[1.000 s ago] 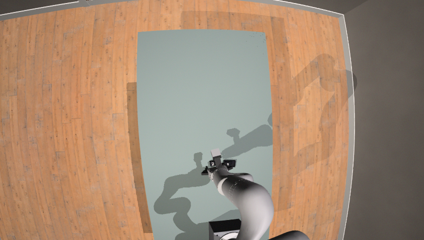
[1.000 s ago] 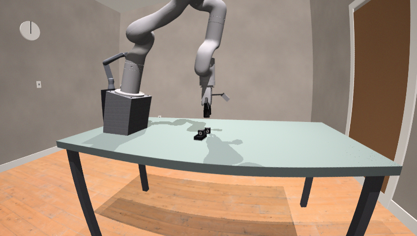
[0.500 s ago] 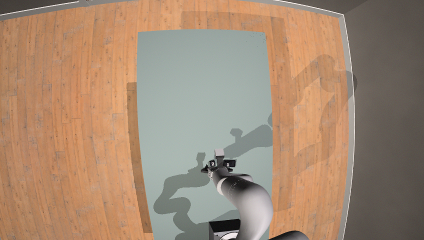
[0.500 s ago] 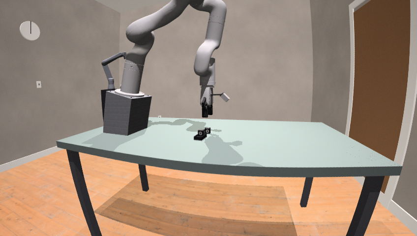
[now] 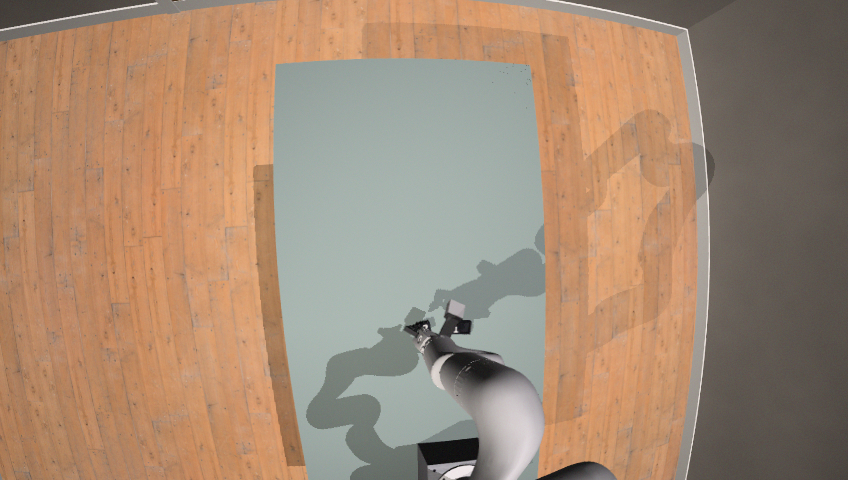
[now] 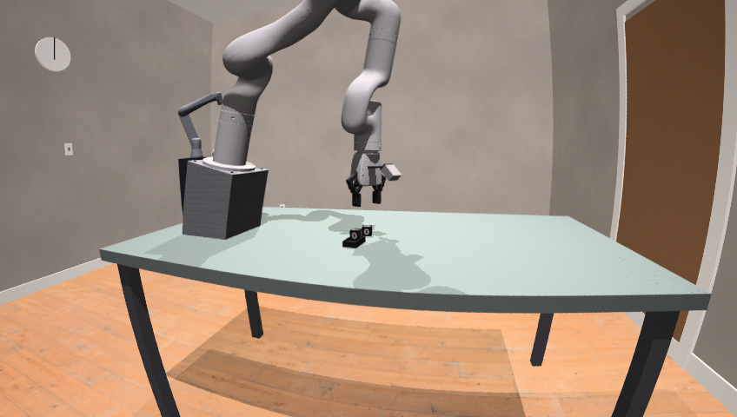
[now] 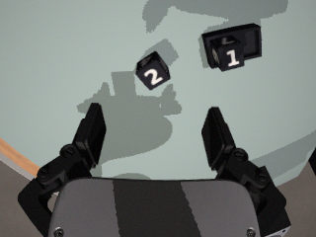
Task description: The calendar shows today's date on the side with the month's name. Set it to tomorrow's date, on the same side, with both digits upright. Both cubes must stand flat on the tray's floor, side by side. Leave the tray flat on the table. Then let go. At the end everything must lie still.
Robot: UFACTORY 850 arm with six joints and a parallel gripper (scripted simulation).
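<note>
Right now the black cube is 9 cm below my hand. Round my hand: black tray 1 cm behind, 11 cm to the right, 10 cm below.
</note>
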